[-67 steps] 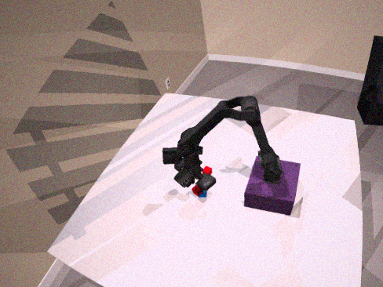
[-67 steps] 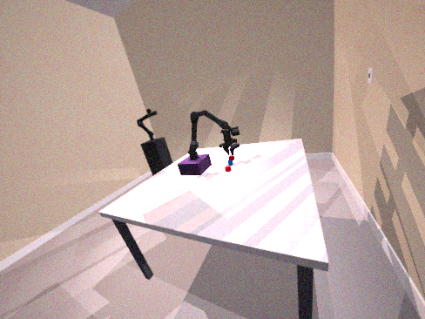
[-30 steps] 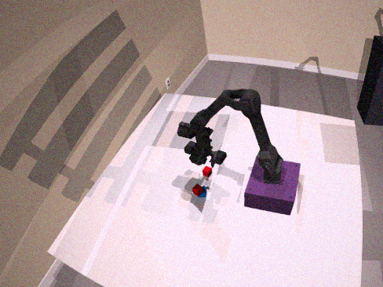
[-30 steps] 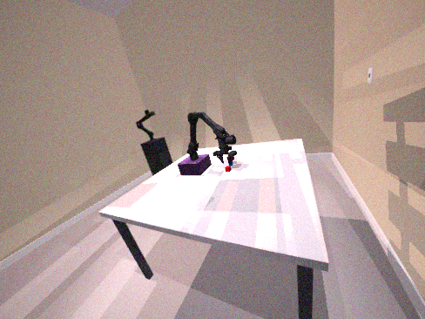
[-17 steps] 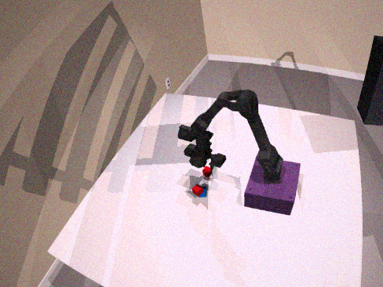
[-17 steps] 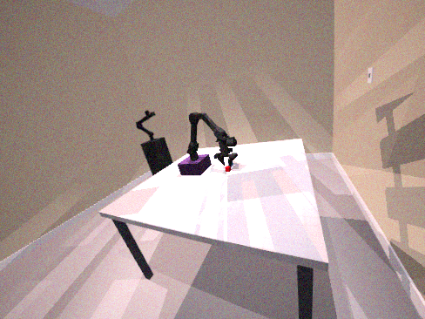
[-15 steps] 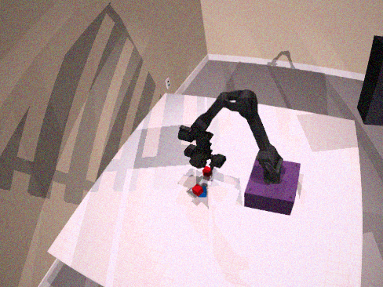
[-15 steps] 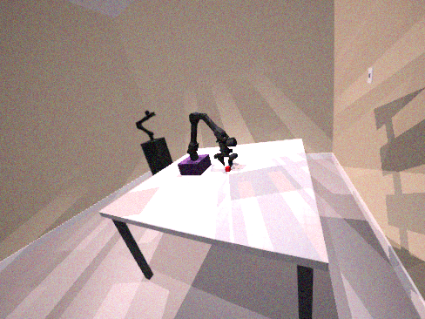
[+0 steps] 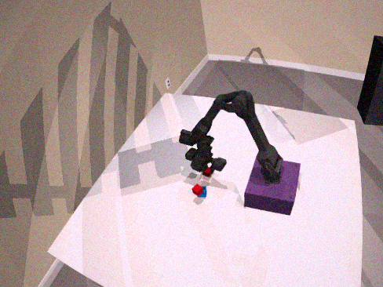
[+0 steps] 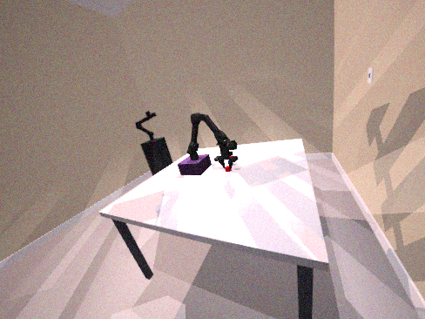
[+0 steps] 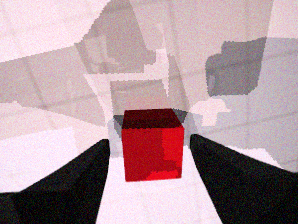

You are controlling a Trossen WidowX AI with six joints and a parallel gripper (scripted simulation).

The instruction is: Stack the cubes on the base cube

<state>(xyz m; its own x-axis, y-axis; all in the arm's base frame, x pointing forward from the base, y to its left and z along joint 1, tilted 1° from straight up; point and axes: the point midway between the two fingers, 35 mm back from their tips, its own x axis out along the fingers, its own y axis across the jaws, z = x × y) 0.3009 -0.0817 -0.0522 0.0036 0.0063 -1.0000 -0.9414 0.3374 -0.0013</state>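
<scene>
My gripper tip is right at the red cube. Also, from my gripper tip: blue cube (12 cm to the left).
</scene>
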